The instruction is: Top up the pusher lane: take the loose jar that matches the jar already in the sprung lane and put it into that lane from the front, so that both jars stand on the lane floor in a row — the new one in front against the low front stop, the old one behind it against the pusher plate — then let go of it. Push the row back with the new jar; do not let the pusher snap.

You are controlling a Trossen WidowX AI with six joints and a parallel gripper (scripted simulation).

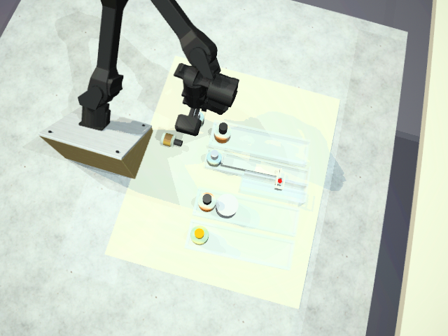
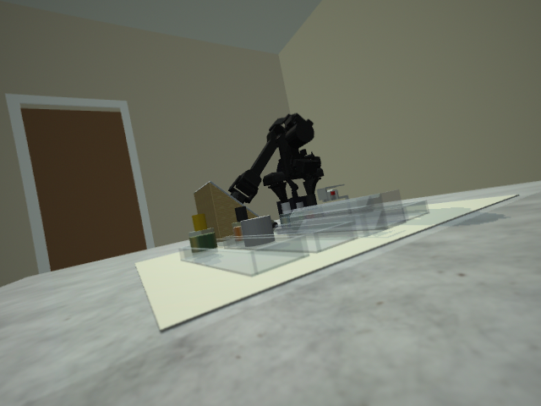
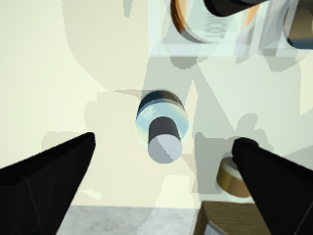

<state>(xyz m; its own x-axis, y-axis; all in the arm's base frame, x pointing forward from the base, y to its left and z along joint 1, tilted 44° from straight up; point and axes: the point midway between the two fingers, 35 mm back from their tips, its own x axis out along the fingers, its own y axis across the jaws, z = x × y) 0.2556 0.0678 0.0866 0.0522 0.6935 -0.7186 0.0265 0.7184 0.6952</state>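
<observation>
My gripper tip is now 14 cm short of the grey puck, 23 cm to the left of it and 3 cm above it. Also, from my gripper tip: sprung lane (23 cm ahead, 13 cm to the right, 4 cm below); red mark (27 cm ahead, 14 cm to the right, 1 cm above).
</observation>
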